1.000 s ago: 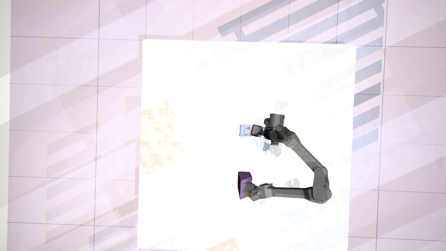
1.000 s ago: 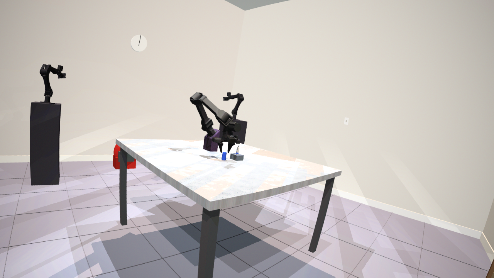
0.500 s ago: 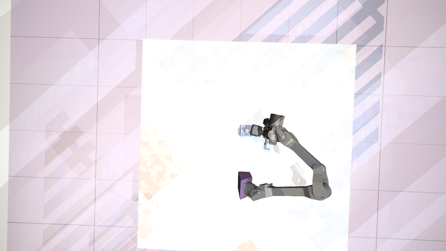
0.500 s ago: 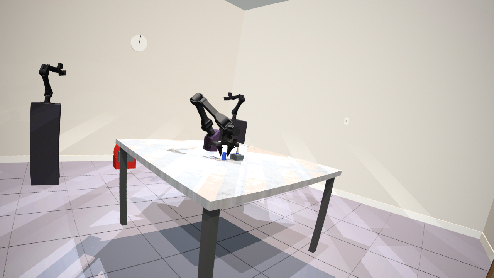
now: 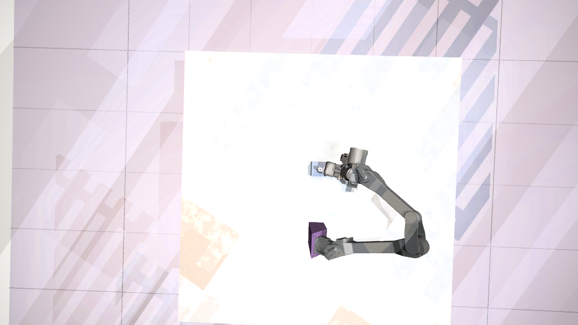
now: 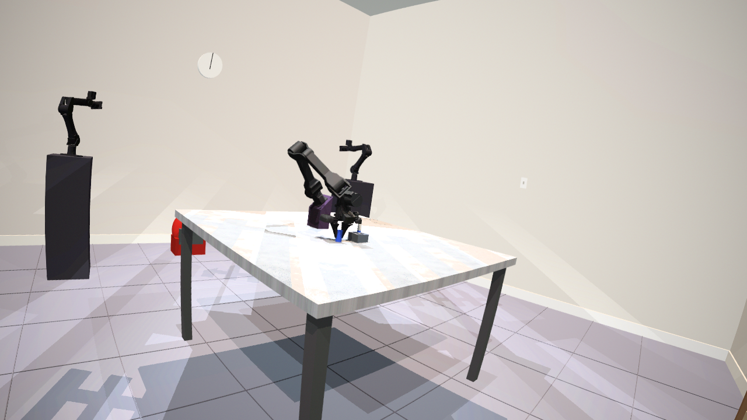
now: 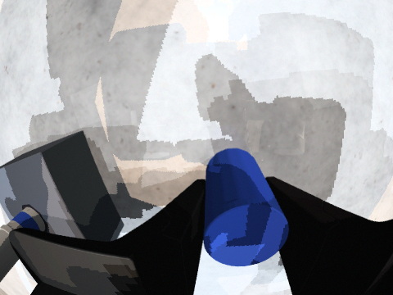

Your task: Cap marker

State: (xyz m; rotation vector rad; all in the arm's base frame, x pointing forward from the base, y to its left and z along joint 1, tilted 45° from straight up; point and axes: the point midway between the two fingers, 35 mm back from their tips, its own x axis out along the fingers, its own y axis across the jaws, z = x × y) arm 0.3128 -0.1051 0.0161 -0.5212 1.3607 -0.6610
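Now: gripper tip 11 cm to the right of the holder block. From my gripper tip the other things lie so: blue cap 1 cm above.
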